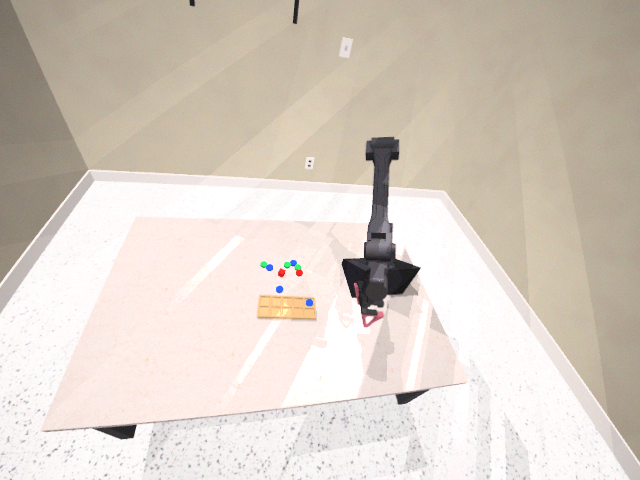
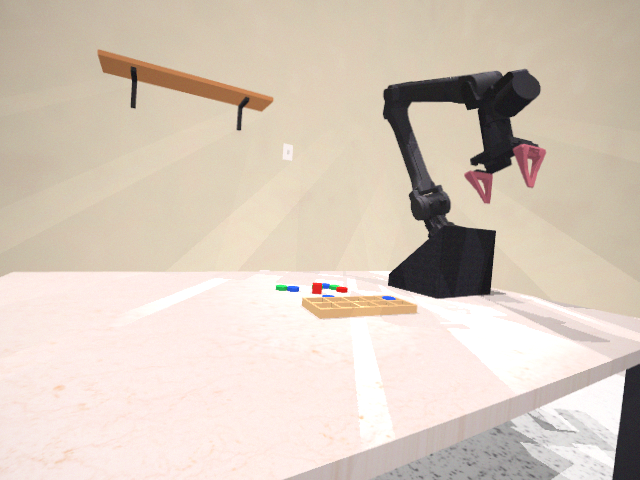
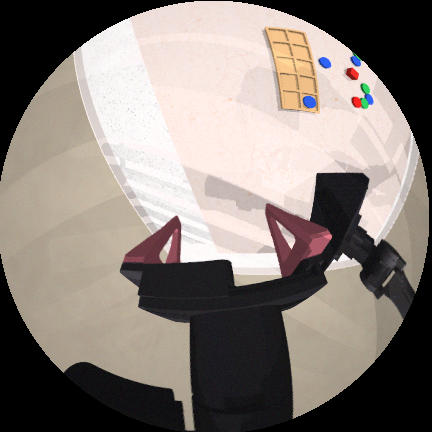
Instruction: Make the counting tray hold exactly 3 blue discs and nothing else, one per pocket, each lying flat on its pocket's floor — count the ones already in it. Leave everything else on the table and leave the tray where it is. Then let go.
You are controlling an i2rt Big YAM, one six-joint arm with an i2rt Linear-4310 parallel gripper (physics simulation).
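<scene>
The wooden counting tray (image 1: 286,318) (image 2: 368,312) (image 3: 279,90) lies on the table with two rows of pockets. One blue disc (image 1: 309,302) (image 2: 388,298) (image 3: 309,102) is in a corner pocket, at the end nearest the arm's base. A second blue disc (image 1: 279,289) (image 3: 325,62) lies on the table just behind the tray. A third blue disc (image 1: 269,267) (image 2: 293,288) (image 3: 356,61) lies farther back, next to a green disc. A fourth blue disc (image 1: 293,262) (image 3: 369,99) lies between two green discs. My gripper (image 2: 507,194) (image 3: 222,213) is open and empty, high above the table, right of the tray.
Green discs (image 1: 263,264) (image 1: 286,265) (image 1: 297,267), a red cube (image 1: 281,272) (image 2: 316,288) (image 3: 352,73) and a red disc (image 1: 299,272) (image 2: 341,289) (image 3: 356,102) lie behind the tray. The arm's black base (image 2: 444,266) (image 3: 337,197) stands right of them. A wall shelf (image 2: 180,80) hangs at the back left.
</scene>
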